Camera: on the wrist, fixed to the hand. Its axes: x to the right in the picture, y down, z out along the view.
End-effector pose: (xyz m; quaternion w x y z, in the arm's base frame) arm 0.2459 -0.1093 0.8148 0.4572 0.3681 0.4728 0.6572
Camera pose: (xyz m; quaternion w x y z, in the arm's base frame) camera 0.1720 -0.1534 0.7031 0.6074 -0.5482 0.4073 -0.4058
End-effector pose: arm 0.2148 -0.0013 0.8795 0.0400 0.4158 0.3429 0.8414
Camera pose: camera 0.1316 -0.0079 0.7659 0.8047 -0.4331 0.4059 0.0125
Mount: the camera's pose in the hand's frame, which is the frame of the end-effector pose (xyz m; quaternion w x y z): -0.0246 -0.0824 -0.1117 0.0018 -0.0147 0.1099 -0.9938
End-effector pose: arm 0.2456 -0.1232 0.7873 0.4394 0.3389 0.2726 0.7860
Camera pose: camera 0.2105 -0.1210 0.6508 0.7570 -0.3631 0.3740 -0.3940
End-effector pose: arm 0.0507 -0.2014 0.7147 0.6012 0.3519 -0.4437 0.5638
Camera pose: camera 0.1483 -0.1169 0.6581 0.6153 0.3708 0.4067 -0.5643
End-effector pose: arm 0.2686 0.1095 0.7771 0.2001 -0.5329 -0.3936 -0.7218
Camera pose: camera 0.1505 0.0693 0.7114 0.6816 -0.4666 0.4977 0.2645
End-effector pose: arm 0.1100 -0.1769 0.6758 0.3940 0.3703 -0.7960 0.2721
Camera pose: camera 0.2340 -0.1343 0.7275 0.3641 0.7561 0.4059 -0.3621
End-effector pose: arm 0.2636 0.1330 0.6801 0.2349 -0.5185 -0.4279 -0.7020
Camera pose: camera 0.1496 0.0790 0.6171 0.6579 -0.4980 0.4800 0.2980
